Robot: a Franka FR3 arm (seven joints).
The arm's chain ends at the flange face. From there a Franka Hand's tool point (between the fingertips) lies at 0.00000 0.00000 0.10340 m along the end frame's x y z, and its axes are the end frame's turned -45 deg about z.
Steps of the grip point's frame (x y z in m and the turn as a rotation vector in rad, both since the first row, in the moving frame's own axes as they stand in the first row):
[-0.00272 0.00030 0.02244 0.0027 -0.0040 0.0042]
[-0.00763 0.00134 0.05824 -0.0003 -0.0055 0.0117]
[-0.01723 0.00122 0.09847 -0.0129 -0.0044 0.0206]
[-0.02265 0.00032 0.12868 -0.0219 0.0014 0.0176]
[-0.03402 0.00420 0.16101 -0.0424 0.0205 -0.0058]
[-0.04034 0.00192 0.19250 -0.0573 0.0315 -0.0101]
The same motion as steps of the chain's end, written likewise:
[-0.00122 0.00204 0.02244 -0.0009 -0.0047 0.0042]
[-0.00407 0.00592 0.05824 -0.0041 -0.0037 0.0117]
[-0.01193 0.01177 0.09848 -0.0122 0.0060 0.0206]
[-0.01748 0.01473 0.12870 -0.0145 0.0165 0.0176]
[-0.02569 0.02544 0.16112 -0.0155 0.0445 -0.0058]
[-0.03366 0.02803 0.19272 -0.0182 0.0628 -0.0101]

